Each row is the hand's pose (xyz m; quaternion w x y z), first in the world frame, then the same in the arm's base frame.
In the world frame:
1: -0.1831 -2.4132 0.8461 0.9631 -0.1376 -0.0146 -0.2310
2: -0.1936 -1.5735 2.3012 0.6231 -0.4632 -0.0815 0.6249
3: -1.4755 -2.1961 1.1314 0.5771 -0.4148 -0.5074 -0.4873
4: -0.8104 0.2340 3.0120 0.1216 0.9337 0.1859 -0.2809
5: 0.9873 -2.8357 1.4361 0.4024 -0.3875 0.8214 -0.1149
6: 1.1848 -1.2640 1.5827 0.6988 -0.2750 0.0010 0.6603
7: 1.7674 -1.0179 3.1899 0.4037 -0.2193 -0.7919 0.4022
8: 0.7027 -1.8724 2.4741 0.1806 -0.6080 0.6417 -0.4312
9: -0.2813 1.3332 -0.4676 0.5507 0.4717 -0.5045 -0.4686
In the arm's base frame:
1: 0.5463 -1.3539 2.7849 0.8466 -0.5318 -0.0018 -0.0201
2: 0.3422 0.2658 3.1816 0.2785 -0.5649 0.1778 0.7561
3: -0.6878 -1.2587 3.3015 0.4998 -0.5770 -0.6406 -0.0829
4: -0.8791 1.8160 2.6735 0.5012 0.7178 0.2283 -0.4260
5: 1.8401 -0.9452 3.0205 0.1181 -0.6590 0.6754 -0.3092
6: 1.3980 0.1938 2.0017 0.4038 -0.4361 0.3072 0.7432
7: 1.9885 1.6713 2.6734 0.3094 -0.1695 -0.5324 0.7695
8: 1.2951 0.3848 3.1636 0.0905 0.7792 -0.3235 0.5292
9: -1.1909 -0.0008 -0.5199 0.8236 0.2272 -0.4846 -0.1876

